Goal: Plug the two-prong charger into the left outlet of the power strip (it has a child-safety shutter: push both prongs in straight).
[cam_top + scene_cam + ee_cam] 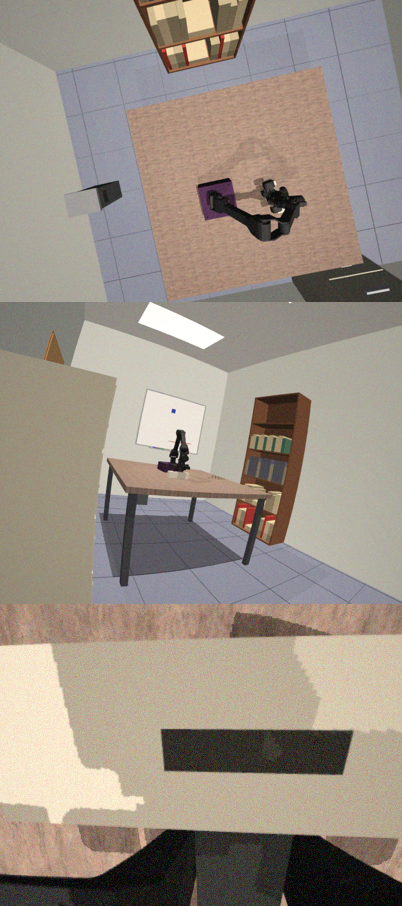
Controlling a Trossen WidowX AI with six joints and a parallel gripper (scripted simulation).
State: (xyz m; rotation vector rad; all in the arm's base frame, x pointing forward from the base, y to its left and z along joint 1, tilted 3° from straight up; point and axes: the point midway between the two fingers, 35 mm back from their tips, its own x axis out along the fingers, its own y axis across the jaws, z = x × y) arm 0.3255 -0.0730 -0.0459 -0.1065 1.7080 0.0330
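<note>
The dark grey charger is 2 cm ahead of my gripper tip and 1 cm above it.
</note>
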